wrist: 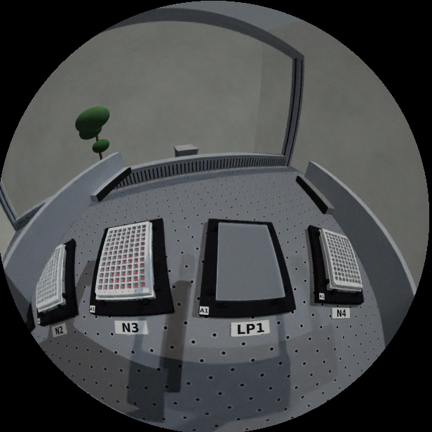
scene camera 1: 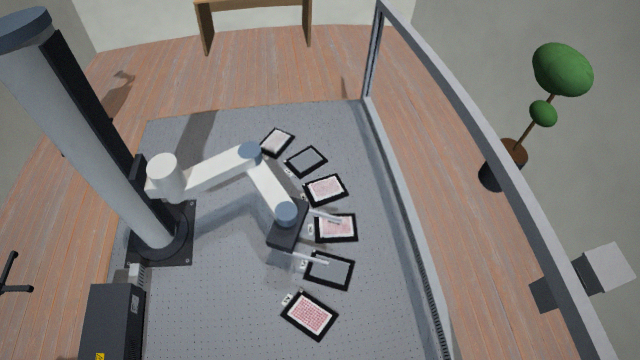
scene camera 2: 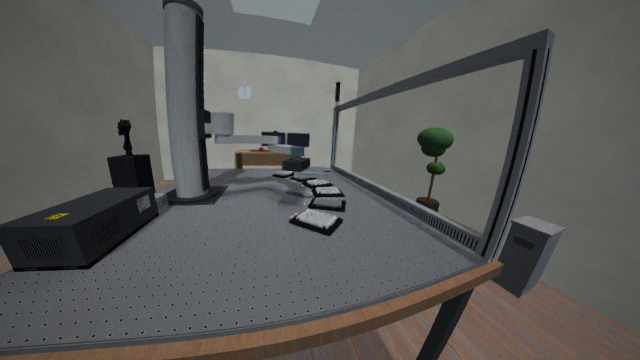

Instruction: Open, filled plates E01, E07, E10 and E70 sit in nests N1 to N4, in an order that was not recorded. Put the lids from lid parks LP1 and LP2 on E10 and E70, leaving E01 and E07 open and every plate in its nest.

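Pixels of known places: gripper, fingertip midpoint: (scene camera 1: 335,241) (scene camera 2: 329,172); arm's base, origin of the base link: (scene camera 1: 161,234) (scene camera 2: 193,196).
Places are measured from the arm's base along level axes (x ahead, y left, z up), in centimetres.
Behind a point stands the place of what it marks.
My open, empty gripper (scene camera 1: 335,241) @[x 68.1, y -17.0, z 15.7 cm] (wrist: 212,190) hangs above the fingers' shadows, its fingertips over the N3 and LP1 area. A clear lid (scene camera 1: 330,270) @[x 66.4, y -22.5, z 3.1 cm] (wrist: 247,262) lies in lid park LP1 (wrist: 207,270). Another clear lid (scene camera 1: 306,161) @[x 64.4, y 28.3, z 3.0 cm] lies in LP2. Open white plates sit in their black nests: the N3 plate (scene camera 1: 331,230) @[x 69.4, y -6.9, z 3.7 cm] (wrist: 125,262) with pink wells, the N2 plate (scene camera 1: 325,189) @[x 70.2, y 11.9, z 3.8 cm] (wrist: 51,277), the N4 plate (scene camera 1: 310,314) @[x 57.1, y -37.6, z 3.3 cm] (scene camera 2: 316,219) @[x 56.0, y -39.9, z 3.8 cm] (wrist: 342,260) and the N1 plate (scene camera 1: 276,142) @[x 51.8, y 40.9, z 3.7 cm]. Plate codes are not readable in these views.
The arm's column (scene camera 1: 95,135) @[x 6.6, y -3.7, z 60.3 cm] (scene camera 2: 185,100) @[x 3.3, y -6.7, z 46.5 cm] stands at the left of the perforated table (scene camera 1: 215,310) @[x 24.2, y -32.8, z 1.3 cm] (scene camera 2: 225,260) @[x 28.7, y -54.2, z 1.3 cm]. A dark control box (scene camera 1: 112,320) @[x -9.1, y -37.9, z 12.7 cm] (scene camera 2: 85,225) @[x -3.5, y -52.2, z 11.3 cm] sits near it. A framed guard (scene camera 1: 400,200) @[x 100.4, y 2.4, z 3.8 cm] (scene camera 2: 515,150) @[x 100.4, y -70.5, z 33.0 cm] runs along the right side, beyond the nests.
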